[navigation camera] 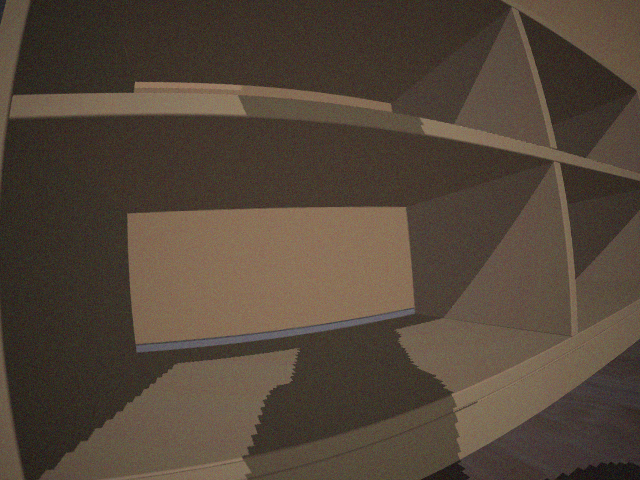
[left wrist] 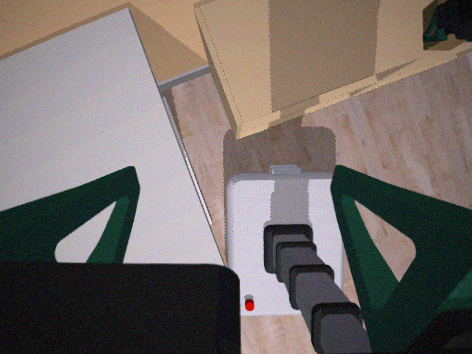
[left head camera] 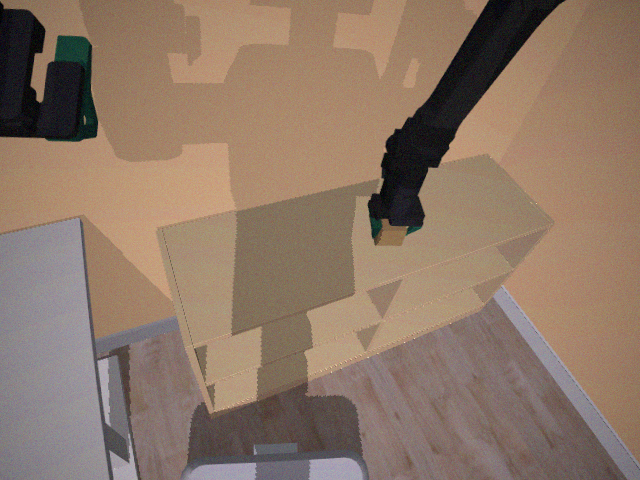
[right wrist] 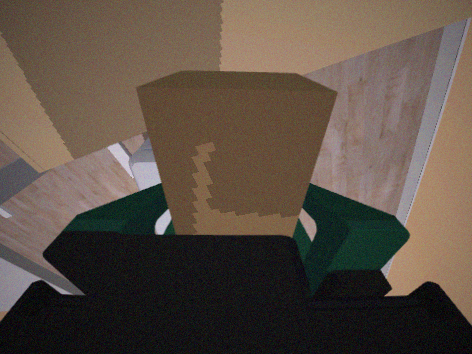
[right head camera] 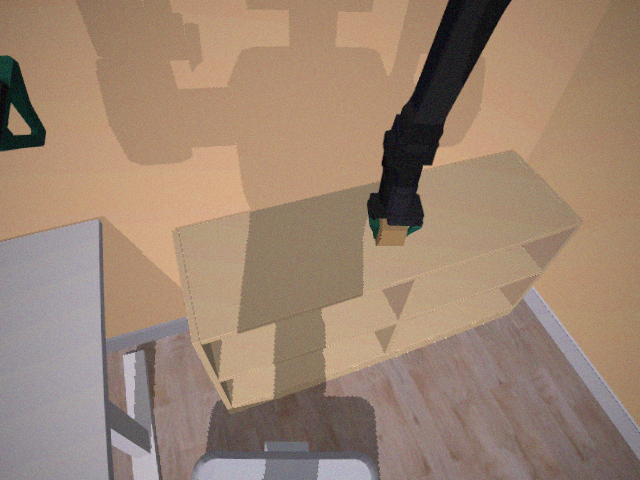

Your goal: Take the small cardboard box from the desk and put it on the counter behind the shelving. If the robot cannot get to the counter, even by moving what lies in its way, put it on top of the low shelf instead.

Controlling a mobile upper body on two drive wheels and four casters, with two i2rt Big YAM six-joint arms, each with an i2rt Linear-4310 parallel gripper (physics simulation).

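Places are measured from the left arm's base along level axes (x left, y back, z up), in metres.
Pixels of known places: left gripper, between the fingertips: (left wrist: 235, 176) (left head camera: 33, 127); right gripper, between the fingertips: (left wrist: 436, 39) (left head camera: 386, 236) (right wrist: 235, 176) (right head camera: 388, 236).
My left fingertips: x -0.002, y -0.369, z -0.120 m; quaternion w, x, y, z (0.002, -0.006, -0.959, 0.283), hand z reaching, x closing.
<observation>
Behind a point stands the place of what it marks.
The small cardboard box (left head camera: 390, 238) @(z -0.558, x -0.453, y -0.620 m) (right head camera: 390, 238) @(z -0.558, x -0.452, y -0.619 m) (right wrist: 237, 145) @(z -0.534, x -0.455, y -0.692 m) is held between the green fingers of my right gripper (left head camera: 393, 229) @(z -0.581, x -0.454, y -0.643 m) (right head camera: 394, 228) @(z -0.581, x -0.454, y -0.643 m) (left wrist: 435, 31) @(z -0.581, x -0.454, y -0.643 m) (right wrist: 235, 176) @(z -0.581, x -0.454, y -0.643 m), which is shut on it. In both head views they show over the right part of the low wooden shelf (left head camera: 294, 258) @(z -0.799, x -0.270, y -0.741 m) (right head camera: 305, 253) @(z -0.800, x -0.274, y -0.758 m) (left wrist: 320, 50) @(z -0.800, x -0.261, y -0.704 m) (navigation camera: 330, 111) @(z -1.074, x -0.251, y -0.572 m); whether the box touches its top, I cannot tell. The shelf has open compartments in two tiers. My left gripper (left head camera: 72, 103) (left wrist: 235, 176) @(z -0.120, x -0.002, y -0.369 m) is open and empty, at the upper left, away from the shelf. No counter can be made out for certain.
A pale table top (left head camera: 46, 335) @(z -0.690, x 0.245, y -0.464 m) (right head camera: 51, 335) @(z -0.690, x 0.262, y -0.449 m) (left wrist: 65, 115) @(z -0.690, x 0.438, y -0.506 m) stands at the left, near the shelf's left end. The robot's white base (left head camera: 227, 470) @(z -1.150, x -0.092, y -0.281 m) (left wrist: 250, 210) @(z -1.150, x -0.065, y -0.168 m) is in front of the shelf. Tan walls (left head camera: 594, 180) @(z -0.669, x -1.263, y -0.972 m) rise behind and to the right, with a grey skirting (left head camera: 568, 372) @(z -1.321, x -1.398, y -0.561 m).
</observation>
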